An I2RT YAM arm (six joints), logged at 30 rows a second.
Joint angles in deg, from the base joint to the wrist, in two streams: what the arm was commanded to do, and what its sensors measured. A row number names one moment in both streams.
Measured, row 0:
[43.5, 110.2, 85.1, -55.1, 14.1, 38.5]
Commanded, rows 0 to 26:
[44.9, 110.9, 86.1, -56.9, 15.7, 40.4]
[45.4, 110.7, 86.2, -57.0, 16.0, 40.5]
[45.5, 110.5, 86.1, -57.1, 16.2, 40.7]
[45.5, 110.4, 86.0, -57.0, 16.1, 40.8]
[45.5, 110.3, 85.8, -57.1, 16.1, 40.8]
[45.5, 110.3, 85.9, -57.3, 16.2, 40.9]
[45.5, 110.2, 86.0, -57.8, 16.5, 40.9]
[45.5, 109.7, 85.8, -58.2, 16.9, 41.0]
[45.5, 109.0, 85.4, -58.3, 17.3, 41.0]
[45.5, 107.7, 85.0, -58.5, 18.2, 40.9]
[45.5, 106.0, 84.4, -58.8, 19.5, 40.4]
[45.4, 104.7, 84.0, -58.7, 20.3, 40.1]
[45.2, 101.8, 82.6, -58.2, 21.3, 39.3]
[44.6, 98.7, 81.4, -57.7, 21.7, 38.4]
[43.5, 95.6, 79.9, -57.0, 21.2, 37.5]
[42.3, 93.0, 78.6, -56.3, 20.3, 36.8]
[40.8, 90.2, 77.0, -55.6, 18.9, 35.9]
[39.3, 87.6, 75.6, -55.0, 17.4, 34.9]
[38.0, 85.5, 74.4, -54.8, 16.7, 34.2]
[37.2, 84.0, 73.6, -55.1, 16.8, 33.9]
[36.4, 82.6, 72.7, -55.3, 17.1, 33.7]
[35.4, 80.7, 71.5, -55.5, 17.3, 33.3]
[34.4, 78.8, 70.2, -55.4, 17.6, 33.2]
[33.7, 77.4, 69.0, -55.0, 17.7, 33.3]
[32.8, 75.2, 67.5, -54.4, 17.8, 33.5]
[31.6, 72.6, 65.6, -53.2, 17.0, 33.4]
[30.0, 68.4, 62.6, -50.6, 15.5, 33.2]
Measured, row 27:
[32.7, 75.5, 67.4, -54.6, 17.2, 34.3]
